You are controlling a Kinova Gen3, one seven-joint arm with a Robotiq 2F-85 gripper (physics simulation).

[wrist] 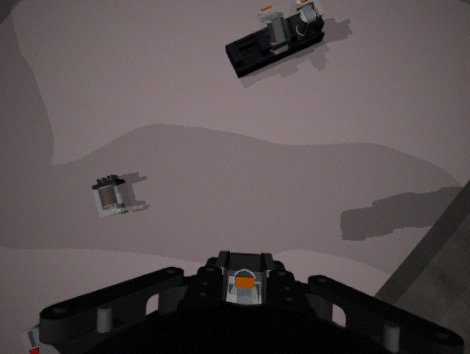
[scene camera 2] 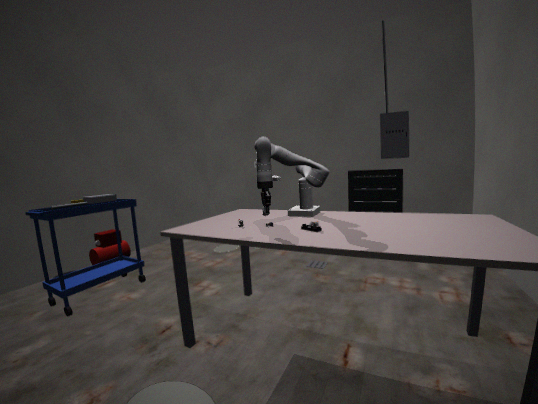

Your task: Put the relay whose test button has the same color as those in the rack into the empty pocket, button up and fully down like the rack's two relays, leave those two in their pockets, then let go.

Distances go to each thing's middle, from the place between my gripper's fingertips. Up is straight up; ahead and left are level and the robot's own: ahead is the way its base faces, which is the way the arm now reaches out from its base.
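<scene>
Black rack (wrist: 250,53): my gripper is 9 cm above it, 20 cm to the right of it and 10 cm past it.
</scene>
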